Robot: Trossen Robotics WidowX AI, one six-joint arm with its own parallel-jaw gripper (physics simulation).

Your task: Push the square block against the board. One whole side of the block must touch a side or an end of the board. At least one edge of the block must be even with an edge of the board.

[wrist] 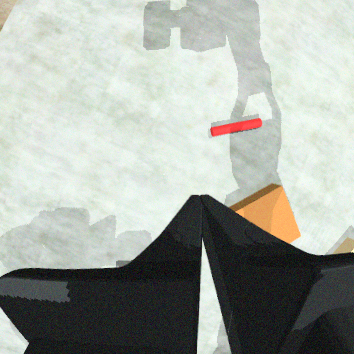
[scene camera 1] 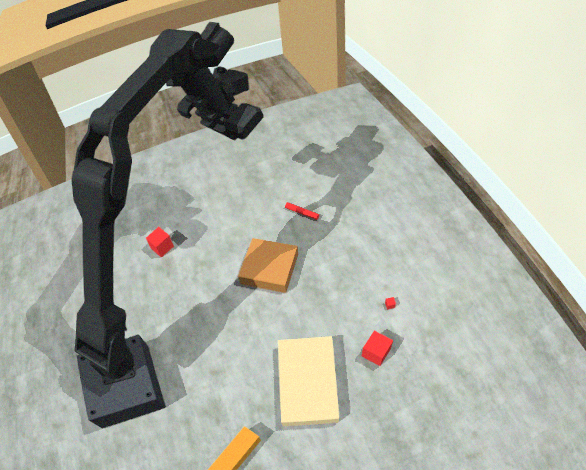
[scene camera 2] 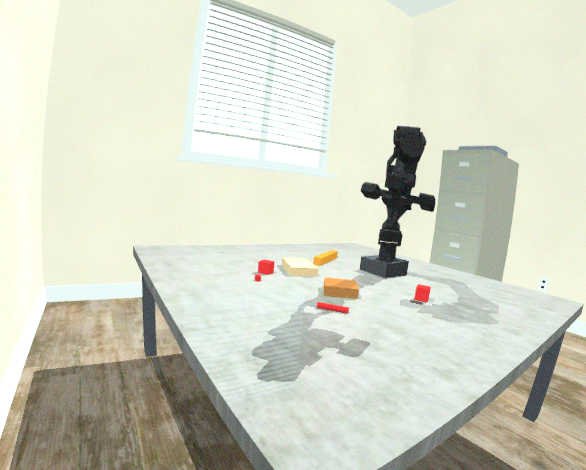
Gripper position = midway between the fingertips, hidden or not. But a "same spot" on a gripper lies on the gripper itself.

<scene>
my gripper: wrist; scene camera 1 235, 138; scene camera 2
same spot on my gripper: point(wrist: 267, 288) = point(scene camera 2: 392, 203)
</scene>
